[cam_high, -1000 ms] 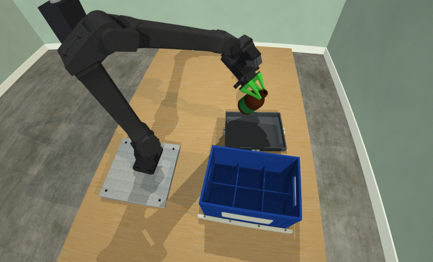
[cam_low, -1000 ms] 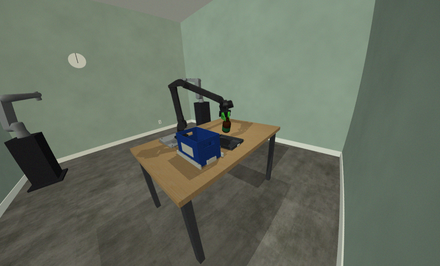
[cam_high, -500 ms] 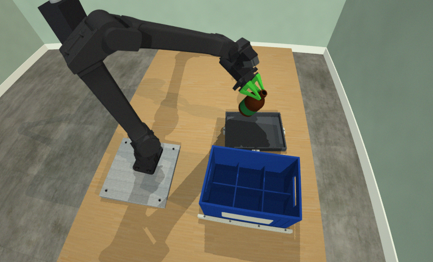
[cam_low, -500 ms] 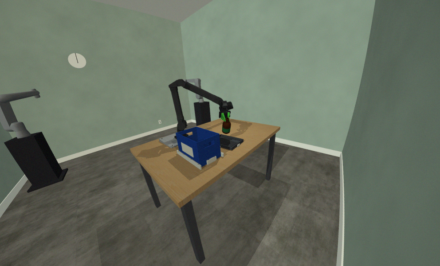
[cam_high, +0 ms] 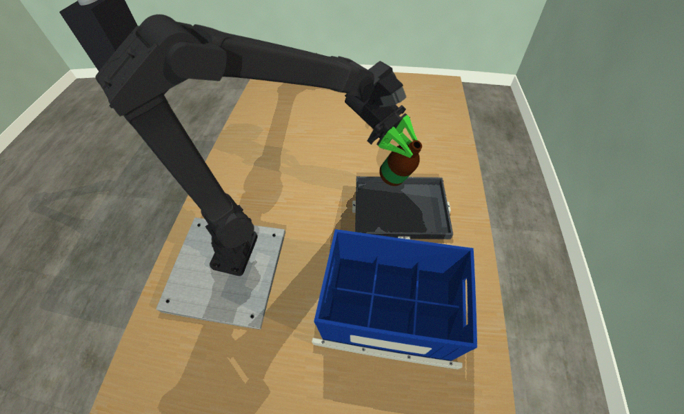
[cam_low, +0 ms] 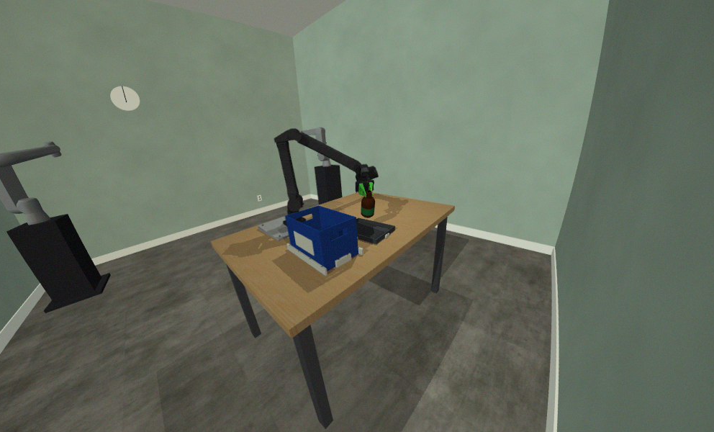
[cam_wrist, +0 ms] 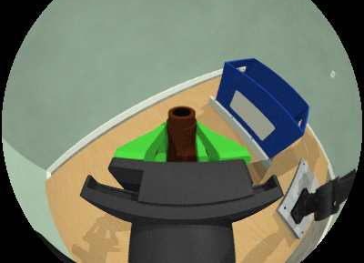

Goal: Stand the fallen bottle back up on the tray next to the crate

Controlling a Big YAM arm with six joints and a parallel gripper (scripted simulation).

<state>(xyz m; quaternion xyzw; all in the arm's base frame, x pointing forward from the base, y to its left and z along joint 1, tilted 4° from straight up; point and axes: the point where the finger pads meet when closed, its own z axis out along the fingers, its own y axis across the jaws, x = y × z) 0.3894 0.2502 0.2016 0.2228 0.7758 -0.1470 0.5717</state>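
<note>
Now: hand 5 cm above the brown bottle, 2 cm past it and 1 cm to the right of it. The rest, counted from my hand: blue crate 31 cm to the right, 12 cm below; dark grey tray 19 cm below, 3 cm to the right.
</note>
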